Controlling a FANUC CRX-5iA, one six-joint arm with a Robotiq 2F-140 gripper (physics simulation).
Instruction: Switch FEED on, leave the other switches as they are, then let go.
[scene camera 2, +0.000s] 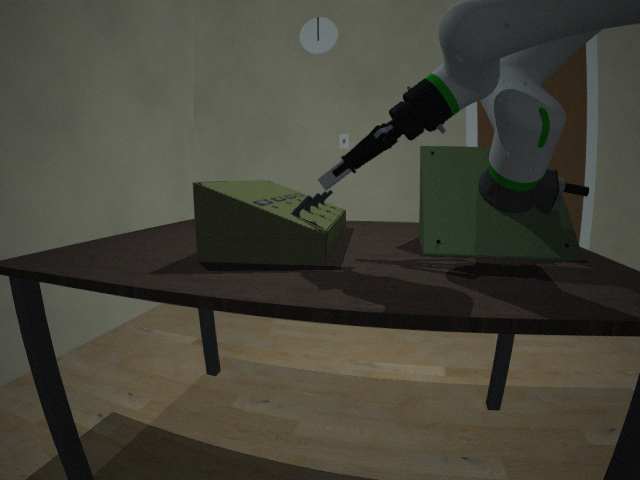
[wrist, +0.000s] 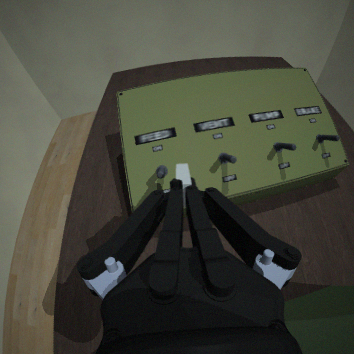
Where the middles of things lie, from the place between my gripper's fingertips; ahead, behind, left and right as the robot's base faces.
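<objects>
There is the green switch box (scene camera 2: 254, 222), and counting from my hand it is 12 cm to the right, 7 cm below and 15 cm ahead.
</objects>
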